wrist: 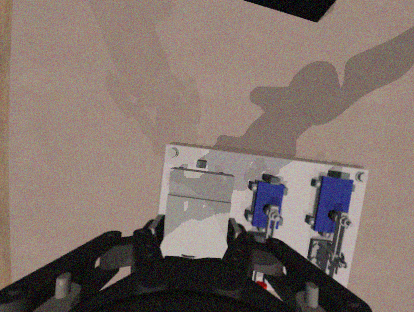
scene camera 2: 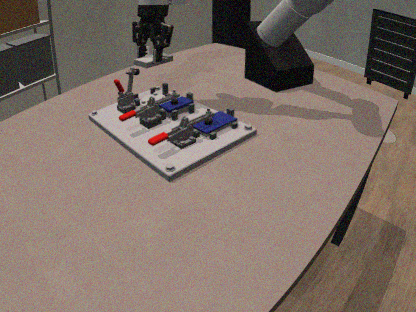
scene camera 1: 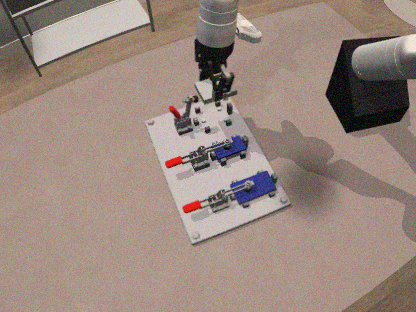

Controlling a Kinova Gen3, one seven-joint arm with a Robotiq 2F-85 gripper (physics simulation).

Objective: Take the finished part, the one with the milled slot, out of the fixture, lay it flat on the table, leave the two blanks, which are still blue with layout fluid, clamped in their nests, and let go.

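Pixels of known places: gripper, fingertip midpoint: [wrist: 196, 225] [scene camera 2: 148, 61] [scene camera 1: 209, 90]; arm's base at its link origin: [scene camera 2: 269, 35] [scene camera 1: 366, 63].
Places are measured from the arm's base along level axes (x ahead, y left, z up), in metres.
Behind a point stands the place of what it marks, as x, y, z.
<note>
My gripper [scene camera 1: 218, 90] @(0.399, -0.059, -0.031) [scene camera 2: 150, 56] @(0.399, -0.059, -0.031) [wrist: 196, 225] @(0.399, -0.059, -0.031) is shut on the finished part [scene camera 1: 204, 91] @(0.414, -0.053, -0.023) [scene camera 2: 144, 63] @(0.424, -0.037, -0.026) [wrist: 200, 215] @(0.385, -0.057, -0.024), a bare grey block with a line across its top face. The part is roughly level, raised above the far end of the fixture plate [scene camera 1: 230, 223] @(0.452, 0.211, -0.143) [scene camera 2: 210, 148] @(0.435, 0.210, -0.143) [wrist: 300, 210] @(0.398, 0.112, -0.143). The clamp [scene camera 1: 184, 123] @(0.469, -0.051, -0.113) [scene camera 2: 126, 103] @(0.474, -0.051, -0.122) at that end has its arm swung up. The middle blue blank [scene camera 1: 234, 149] @(0.383, 0.057, -0.117) [scene camera 2: 183, 104] @(0.385, 0.063, -0.118) [wrist: 262, 192] @(0.373, 0.032, -0.117) and the end blue blank [scene camera 1: 263, 187] @(0.357, 0.164, -0.127) [scene camera 2: 222, 121] @(0.364, 0.168, -0.127) [wrist: 332, 190] @(0.353, 0.146, -0.127) sit in their nests under lowered clamp arms. The gripper partly hides the part.
The raised clamp's red handle [scene camera 1: 174, 111] @(0.488, -0.052, -0.061) [scene camera 2: 118, 86] @(0.491, -0.053, -0.071) stands up beside the far nest. The black robot base [scene camera 1: 367, 100] @(0.021, 0.067, -0.065) [scene camera 2: 280, 62] @(0.034, 0.072, -0.071) stands on the table [scene camera 1: 100, 200] @(0.715, 0.056, -0.158) [scene camera 2: 125, 225] @(0.660, 0.269, -0.158) [wrist: 65, 125] @(0.325, -0.325, -0.158), to the right of the plate in both scene views. A white object [scene camera 1: 248, 30] shows behind the arm.
</note>
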